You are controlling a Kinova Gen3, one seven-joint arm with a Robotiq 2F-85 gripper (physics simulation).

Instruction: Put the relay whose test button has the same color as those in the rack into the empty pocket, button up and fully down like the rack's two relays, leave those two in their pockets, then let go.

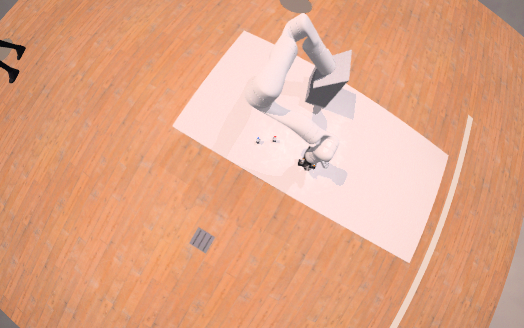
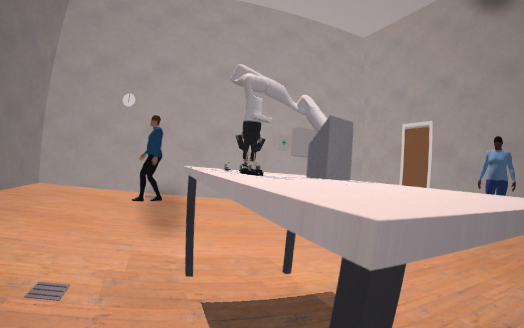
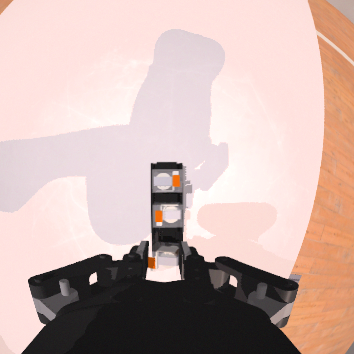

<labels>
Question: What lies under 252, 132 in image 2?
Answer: My gripper.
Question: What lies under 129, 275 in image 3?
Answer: My gripper.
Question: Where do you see a black rack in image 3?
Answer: At 175, 234
</labels>
